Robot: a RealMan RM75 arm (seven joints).
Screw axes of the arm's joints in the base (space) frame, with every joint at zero. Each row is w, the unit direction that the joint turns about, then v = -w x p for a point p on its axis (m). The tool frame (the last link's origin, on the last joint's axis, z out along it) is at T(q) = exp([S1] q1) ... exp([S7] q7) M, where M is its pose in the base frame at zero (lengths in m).
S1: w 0 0 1 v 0 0 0
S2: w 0 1 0 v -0.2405 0 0
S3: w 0 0 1 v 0 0 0
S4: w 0 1 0 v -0.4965 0 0
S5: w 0 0 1 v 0 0 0
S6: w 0 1 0 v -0.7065 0 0
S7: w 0 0 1 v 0 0 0
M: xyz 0 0 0.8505 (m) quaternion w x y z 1 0 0 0
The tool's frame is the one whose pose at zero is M.
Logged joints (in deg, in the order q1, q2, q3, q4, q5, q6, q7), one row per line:
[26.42 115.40 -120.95 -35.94 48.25 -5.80 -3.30]
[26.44 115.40 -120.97 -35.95 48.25 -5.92 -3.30]
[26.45 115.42 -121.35 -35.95 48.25 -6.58 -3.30]
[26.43 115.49 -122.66 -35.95 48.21 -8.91 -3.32]
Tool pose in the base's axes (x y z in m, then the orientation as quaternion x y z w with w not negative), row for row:
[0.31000 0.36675 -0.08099 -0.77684 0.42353 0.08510 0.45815]
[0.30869 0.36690 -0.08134 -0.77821 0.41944 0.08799 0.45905]
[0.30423 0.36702 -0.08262 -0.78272 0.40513 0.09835 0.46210]
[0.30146 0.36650 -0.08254 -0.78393 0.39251 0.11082 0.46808]
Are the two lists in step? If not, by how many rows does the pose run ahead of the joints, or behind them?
The pose runs 1 row ahead of the joints: the pose in row i belongs to the joints in row i + 1.
